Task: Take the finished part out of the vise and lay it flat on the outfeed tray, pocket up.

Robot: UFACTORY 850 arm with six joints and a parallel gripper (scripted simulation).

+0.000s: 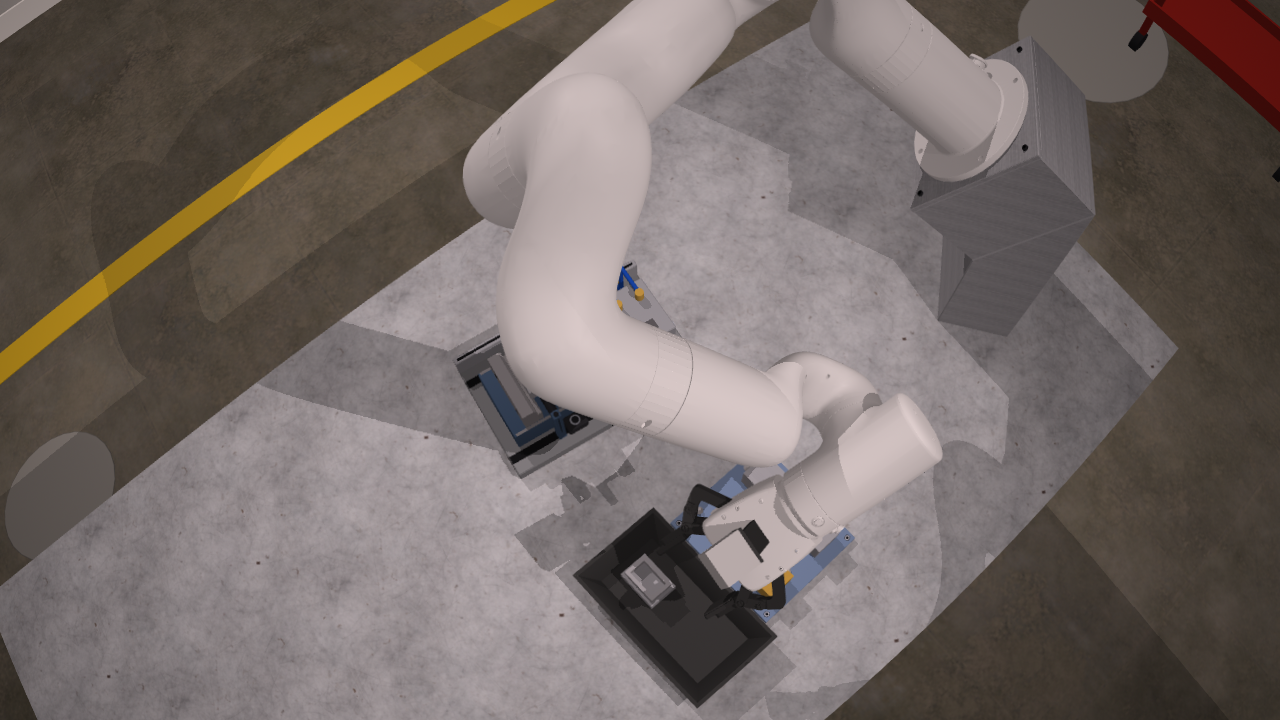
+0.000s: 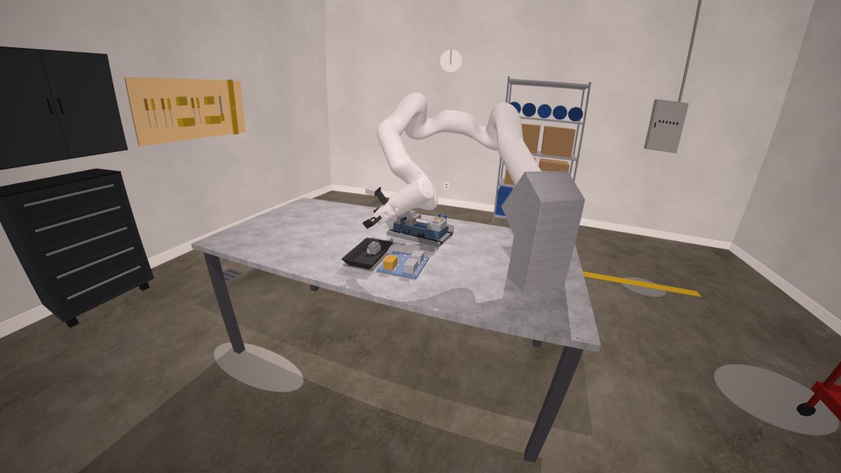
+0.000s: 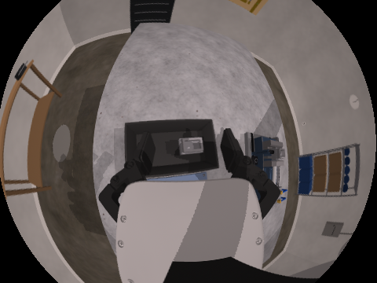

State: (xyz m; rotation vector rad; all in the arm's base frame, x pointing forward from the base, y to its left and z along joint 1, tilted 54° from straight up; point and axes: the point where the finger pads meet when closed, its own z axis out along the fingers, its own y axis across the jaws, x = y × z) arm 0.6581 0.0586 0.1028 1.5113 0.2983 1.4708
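The vise is 210 mm behind my hand, 290 mm to the right of it and 150 mm below it. Round my hand: blue fixture plate: 140 mm behind, 40 mm to the left, 190 mm below; then yellow block: 80 mm behind, 70 mm to the left, 160 mm below.
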